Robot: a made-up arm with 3 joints. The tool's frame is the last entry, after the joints. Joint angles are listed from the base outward. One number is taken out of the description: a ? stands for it. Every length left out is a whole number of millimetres.
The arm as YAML. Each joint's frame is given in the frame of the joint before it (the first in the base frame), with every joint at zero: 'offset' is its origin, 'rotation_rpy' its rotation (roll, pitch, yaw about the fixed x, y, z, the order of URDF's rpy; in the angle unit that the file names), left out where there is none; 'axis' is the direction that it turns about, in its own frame. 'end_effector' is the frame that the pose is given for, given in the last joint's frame.
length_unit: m
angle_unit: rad
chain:
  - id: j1
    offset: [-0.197, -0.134, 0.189]
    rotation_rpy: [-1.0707, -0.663, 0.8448]
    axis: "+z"
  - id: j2
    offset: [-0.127, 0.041, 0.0]
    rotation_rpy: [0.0, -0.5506, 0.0]
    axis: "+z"
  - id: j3
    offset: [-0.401, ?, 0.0]
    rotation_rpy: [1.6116, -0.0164, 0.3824]
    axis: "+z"
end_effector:
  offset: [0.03, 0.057, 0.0]
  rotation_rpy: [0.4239, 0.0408, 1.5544]
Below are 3 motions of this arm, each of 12 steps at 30 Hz.
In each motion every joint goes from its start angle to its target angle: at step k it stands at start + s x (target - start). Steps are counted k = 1, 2, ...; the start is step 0. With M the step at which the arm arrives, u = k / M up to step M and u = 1 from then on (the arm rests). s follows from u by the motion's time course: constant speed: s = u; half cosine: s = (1 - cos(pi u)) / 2; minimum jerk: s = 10 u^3 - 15 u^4 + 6 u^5.
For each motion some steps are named. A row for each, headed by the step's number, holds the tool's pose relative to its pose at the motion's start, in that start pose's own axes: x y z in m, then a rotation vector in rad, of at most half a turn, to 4 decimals.
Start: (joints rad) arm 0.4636 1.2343 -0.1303
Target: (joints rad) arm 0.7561 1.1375 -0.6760
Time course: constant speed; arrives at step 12
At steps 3, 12:
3: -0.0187 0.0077 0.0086 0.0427 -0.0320 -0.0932
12: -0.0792 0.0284 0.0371 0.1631 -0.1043 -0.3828

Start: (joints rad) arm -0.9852 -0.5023 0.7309
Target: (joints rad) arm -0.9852 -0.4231 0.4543
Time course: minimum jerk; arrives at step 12
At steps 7, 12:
7: -0.0048 0.0009 0.0229 0.0489 -0.1026 -0.1522
12: -0.0083 0.0013 0.0346 0.0772 -0.1543 -0.2340

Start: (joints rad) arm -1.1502 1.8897 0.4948
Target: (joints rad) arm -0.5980 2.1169 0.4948
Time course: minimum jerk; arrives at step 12
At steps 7, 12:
7: -0.0324 0.0972 0.1194 0.4633 -0.0370 0.1655
12: -0.0541 0.1176 0.1941 0.7128 -0.0513 0.2436

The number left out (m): -0.097
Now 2 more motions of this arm.
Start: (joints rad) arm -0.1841 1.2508 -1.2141
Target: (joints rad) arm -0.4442 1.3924 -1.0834
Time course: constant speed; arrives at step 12
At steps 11, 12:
11: 0.0499 0.0210 -0.0215 -0.0172 -0.0719 0.0309
12: 0.0545 0.0228 -0.0231 -0.0185 -0.0785 0.0339

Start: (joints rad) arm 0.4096 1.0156 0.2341
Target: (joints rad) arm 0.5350 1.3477 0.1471
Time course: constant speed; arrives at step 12
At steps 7, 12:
7: -0.0118 0.0527 0.0865 0.2519 -0.0563 0.0118
12: -0.0242 0.0756 0.1527 0.4343 -0.0847 0.0166

